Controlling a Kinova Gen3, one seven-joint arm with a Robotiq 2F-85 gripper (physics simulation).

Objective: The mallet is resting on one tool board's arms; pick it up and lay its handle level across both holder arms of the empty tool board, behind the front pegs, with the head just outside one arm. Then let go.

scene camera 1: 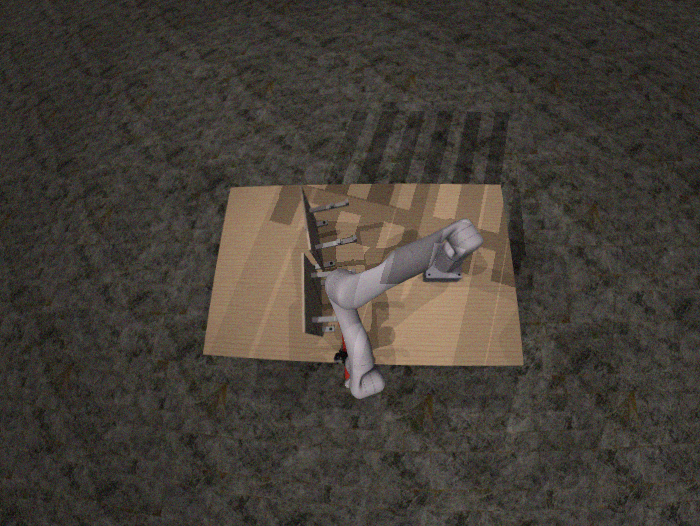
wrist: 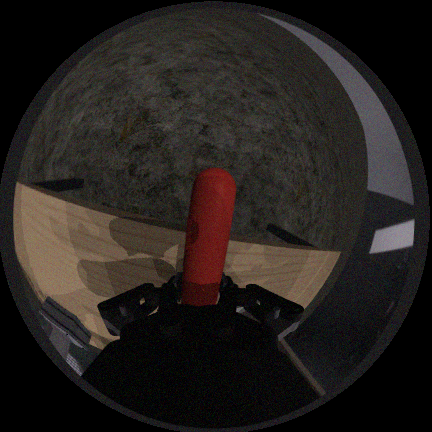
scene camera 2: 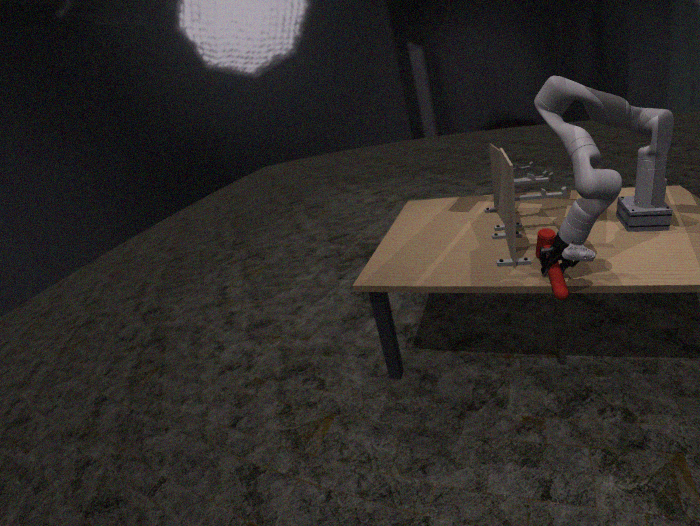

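Where they show: gripper, between the fingertips: (wrist: 200,278) (scene camera 2: 550,273); arm's base, origin of its link: (scene camera 1: 445,261) (scene camera 2: 647,203).
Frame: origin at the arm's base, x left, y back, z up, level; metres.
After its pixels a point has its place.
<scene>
The red mallet (scene camera 1: 346,373) {z -0.050, x 0.381, y -0.462 m} (scene camera 2: 557,281) {z -0.046, x 0.372, y -0.457 m} (wrist: 209,235) {z -0.043, x 0.361, y -0.445 m} has its handle's free end pointing out past the table's front edge. In scene camera 2 its head is at the back end, lower than the near board's front arm. My gripper (scene camera 1: 341,356) {z -0.073, x 0.287, y -0.451 m} (scene camera 2: 551,263) {z -0.073, x 0.287, y -0.451 m} (wrist: 200,278) {z -0.073, x 0.287, y -0.451 m} is shut on the handle, one finger on each side; the head is hidden in the wrist view. The near tool board (scene camera 1: 306,294) {z 0.218, x 0.100, y -0.536 m} (scene camera 2: 507,209) {z 0.067, x 0.091, y -0.544 m} stands upright left of the mallet. The far tool board (scene camera 1: 307,223) {z 0.209, x -0.158, y -0.515 m} (scene camera 2: 495,175) {z 0.094, x -0.238, y -0.528 m} has two bare holder arms (scene camera 1: 329,207) {z 0.106, x -0.264, y -0.439 m}. The robot arm partly hides the near board's arms in scene camera 1.
Both boards stand on small feet on the wooden table (scene camera 1: 254,282) {z -0.081, x -0.050, y -0.834 m} (scene camera 2: 430,248) {z -0.081, x 0.025, y -0.826 m}. The near board's front holder arm (scene camera 2: 537,196) {z 0.137, x 0.189, y -0.468 m} juts toward the robot's side. The robot base (scene camera 1: 442,276) {z -0.003, x 0.058, y -0.027 m} (scene camera 2: 643,213) {z -0.012, x 0.060, y -0.046 m} stands at the right. The mallet and gripper are near the table's front edge.
</scene>
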